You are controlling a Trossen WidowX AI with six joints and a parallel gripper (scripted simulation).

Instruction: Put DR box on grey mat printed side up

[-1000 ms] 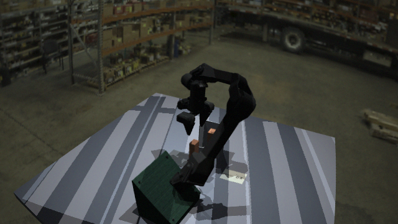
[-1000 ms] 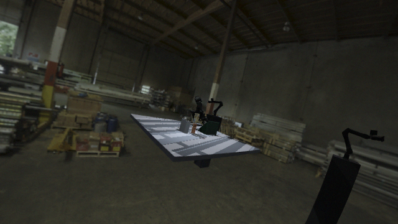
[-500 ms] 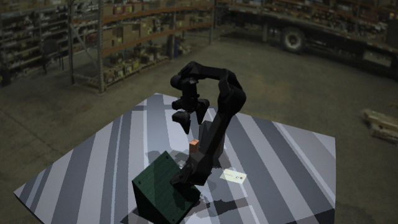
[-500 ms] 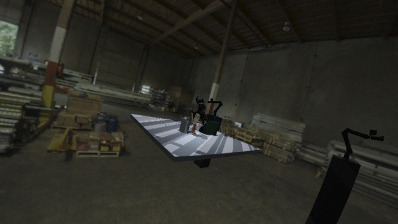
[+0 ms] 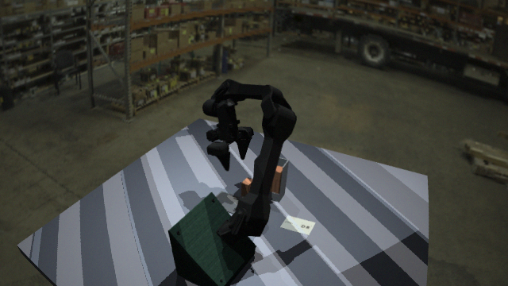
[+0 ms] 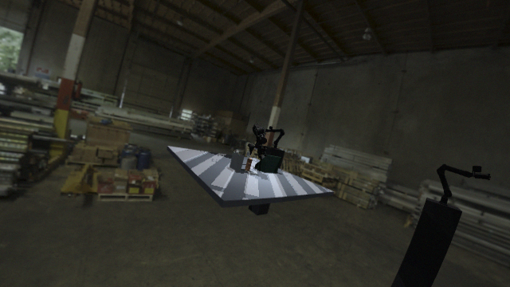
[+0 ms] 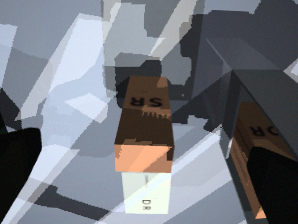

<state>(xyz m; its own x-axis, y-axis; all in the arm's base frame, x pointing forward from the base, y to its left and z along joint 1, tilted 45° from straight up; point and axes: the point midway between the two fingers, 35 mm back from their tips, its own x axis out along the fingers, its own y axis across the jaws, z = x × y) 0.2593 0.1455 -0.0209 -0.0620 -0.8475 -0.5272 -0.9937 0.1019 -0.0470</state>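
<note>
Right now my gripper tip is 1 cm to the right of the grey mat and 16 cm above it. Round my gripper tip: white card 1 cm behind, 24 cm to the right, 17 cm below.
</note>
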